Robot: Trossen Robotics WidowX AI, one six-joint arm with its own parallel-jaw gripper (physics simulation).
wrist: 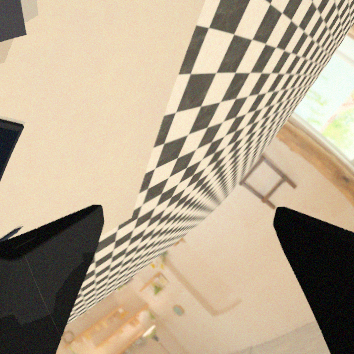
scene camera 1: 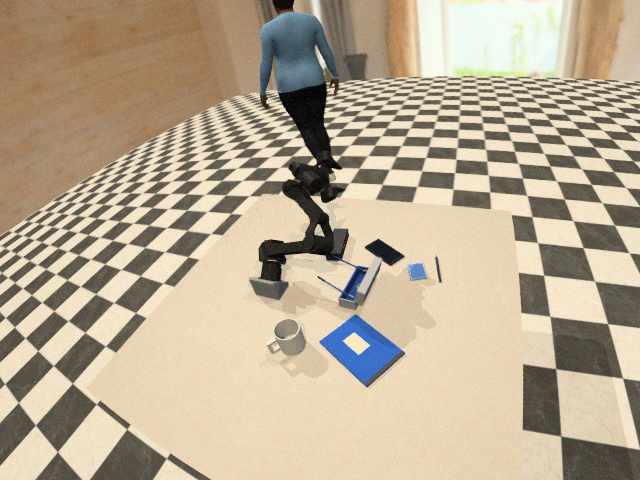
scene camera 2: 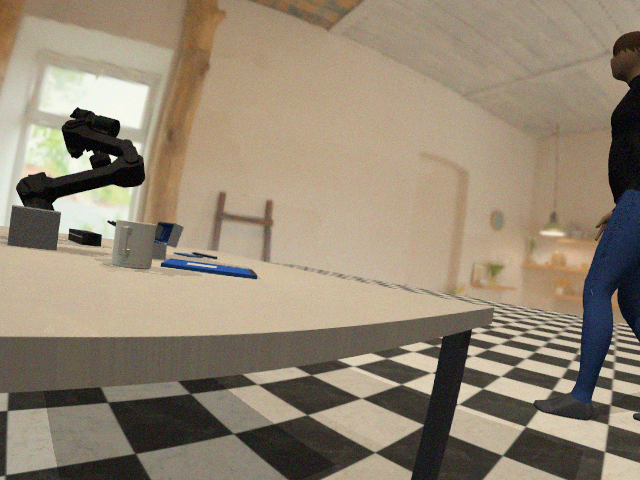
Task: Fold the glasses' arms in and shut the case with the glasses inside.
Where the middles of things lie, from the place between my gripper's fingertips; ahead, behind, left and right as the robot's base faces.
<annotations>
I see the mug (scene camera 2: 133, 245) 2 cm behind my hand, 58 cm to the right of it and 21 cm below it. Also, from my hand: blue notebook (scene camera 1: 366, 353) 19 cm ahead, 53 cm to the right, 26 cm below.
</annotations>
